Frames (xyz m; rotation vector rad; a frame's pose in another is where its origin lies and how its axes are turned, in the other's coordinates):
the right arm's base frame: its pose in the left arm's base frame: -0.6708 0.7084 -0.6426 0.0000 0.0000 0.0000
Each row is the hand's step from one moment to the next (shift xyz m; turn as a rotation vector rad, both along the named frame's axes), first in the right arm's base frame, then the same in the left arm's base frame.
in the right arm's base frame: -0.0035 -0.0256 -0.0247 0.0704 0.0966 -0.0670
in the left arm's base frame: -0.0035 -0.0256 -0.0247 0.0704 0.0966 -0.0670
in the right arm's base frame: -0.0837 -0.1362 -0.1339 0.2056 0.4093 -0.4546
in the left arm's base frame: -0.0837 -0.1362 -0.1339 0.2056 0.4093 -0.4546
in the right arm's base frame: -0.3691 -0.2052 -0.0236 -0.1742 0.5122 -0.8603
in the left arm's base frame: -0.3691 -0.2052 -0.0236 -0.1742 0.5122 -0.8603
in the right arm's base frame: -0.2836 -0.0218 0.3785 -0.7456 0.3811 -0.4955
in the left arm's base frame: -0.2836 -0.0218 0.3785 -0.7456 0.3811 -0.4955
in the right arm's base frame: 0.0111 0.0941 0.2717 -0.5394 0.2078 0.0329
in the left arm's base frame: 0.0111 0.0941 0.2717 -0.5394 0.2078 0.0329
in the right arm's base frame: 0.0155 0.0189 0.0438 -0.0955 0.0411 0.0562
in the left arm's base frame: 0.0155 0.0189 0.0438 -0.0955 0.0411 0.0562
